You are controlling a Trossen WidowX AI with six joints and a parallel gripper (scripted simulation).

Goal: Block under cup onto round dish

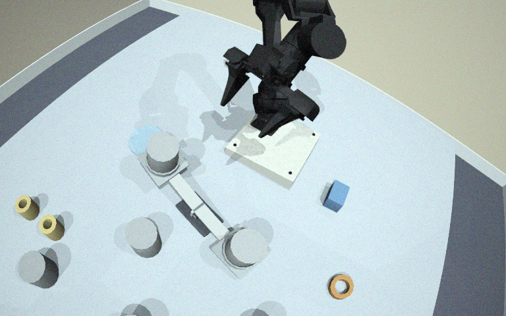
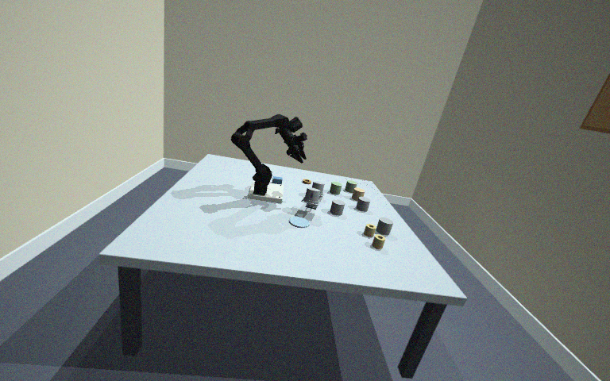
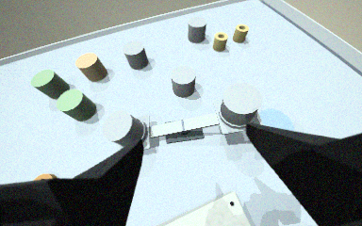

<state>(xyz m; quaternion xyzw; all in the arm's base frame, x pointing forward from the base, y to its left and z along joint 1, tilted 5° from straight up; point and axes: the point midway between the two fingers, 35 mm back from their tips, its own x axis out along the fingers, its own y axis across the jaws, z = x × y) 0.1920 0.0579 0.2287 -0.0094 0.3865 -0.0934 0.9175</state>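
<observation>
Right now the pale green block is 200 mm below my gripper tip, 120 mm to the left of it and 110 mm ahead of it. Also, from my gripper tip: grey cup: 150 mm to the right, 130 mm below, 70 mm ahead; round light-blue dish: 260 mm to the right, 240 mm below, 30 mm ahead; balance beam: 200 mm below, 90 mm ahead, 10 mm to the right.
</observation>
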